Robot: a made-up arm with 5 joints.
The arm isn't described. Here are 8 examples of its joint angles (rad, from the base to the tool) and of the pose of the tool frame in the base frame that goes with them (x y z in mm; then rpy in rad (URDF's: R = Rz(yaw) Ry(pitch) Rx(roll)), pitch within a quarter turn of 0, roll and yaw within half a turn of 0).
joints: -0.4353 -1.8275 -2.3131 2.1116 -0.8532
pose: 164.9 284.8 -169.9 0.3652 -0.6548 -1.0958
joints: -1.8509 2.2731 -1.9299 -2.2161 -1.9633
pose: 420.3 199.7 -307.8 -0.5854 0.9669 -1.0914
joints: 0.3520 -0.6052 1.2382 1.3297 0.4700
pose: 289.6 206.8 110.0 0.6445 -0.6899 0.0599
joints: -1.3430 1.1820 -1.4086 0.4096 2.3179
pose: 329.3 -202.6 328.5 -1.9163 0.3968 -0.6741
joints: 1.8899 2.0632 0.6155 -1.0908 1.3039
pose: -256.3 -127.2 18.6 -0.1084 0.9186 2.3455
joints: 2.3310 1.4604 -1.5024 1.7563 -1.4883
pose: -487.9 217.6 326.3 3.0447 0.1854 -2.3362
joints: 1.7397 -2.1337 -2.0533 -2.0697 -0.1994
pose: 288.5 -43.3 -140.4 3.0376 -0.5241 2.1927
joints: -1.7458 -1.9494 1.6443 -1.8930 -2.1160
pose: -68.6 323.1 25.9 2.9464 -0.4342 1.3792
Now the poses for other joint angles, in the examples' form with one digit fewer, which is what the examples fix.
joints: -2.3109 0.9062 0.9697 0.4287 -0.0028
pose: -162 205 390 1.582 -0.536 1.457
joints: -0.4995 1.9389 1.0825 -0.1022 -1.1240
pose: 364 -56 307 1.675 -0.797 -0.653
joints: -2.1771 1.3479 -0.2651 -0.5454 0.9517
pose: 62 117 166 0.496 0.672 1.636
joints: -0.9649 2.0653 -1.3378 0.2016 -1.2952
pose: 412 -396 150 -2.491 -1.207 0.173
